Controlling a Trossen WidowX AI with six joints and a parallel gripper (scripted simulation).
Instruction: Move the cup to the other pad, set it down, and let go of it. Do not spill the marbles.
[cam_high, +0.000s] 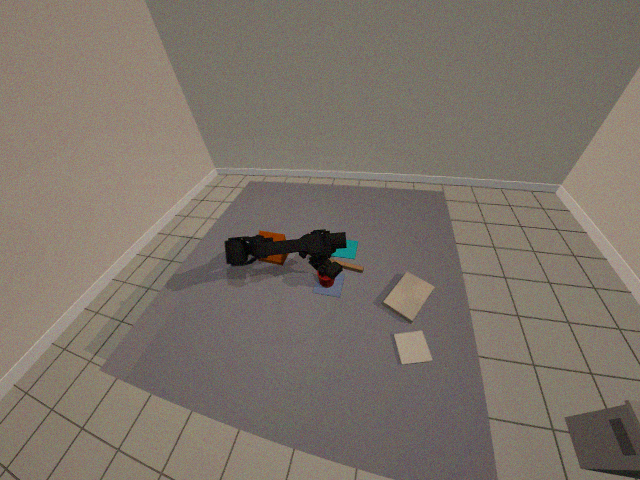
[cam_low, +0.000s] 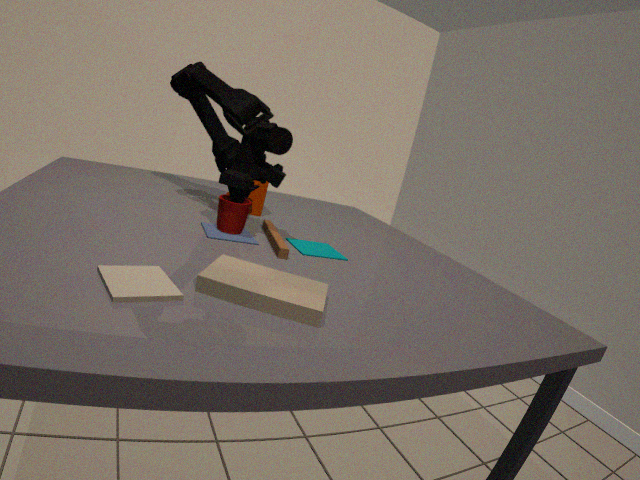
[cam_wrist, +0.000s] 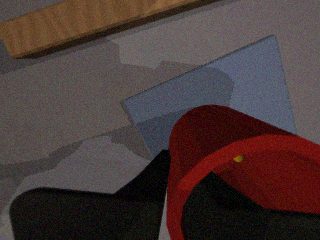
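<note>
The teal pad lies 80 mm ahead of my gripper tip, 180 mm to the left of it and 50 mm below it. Also, from my gripper tip: blue-grey pad 30 mm ahead, 20 mm to the right, 50 mm below; wooden stick 60 mm ahead, 80 mm to the left, 40 mm below; red cup 20 mm ahead, 20 mm to the right.
</note>
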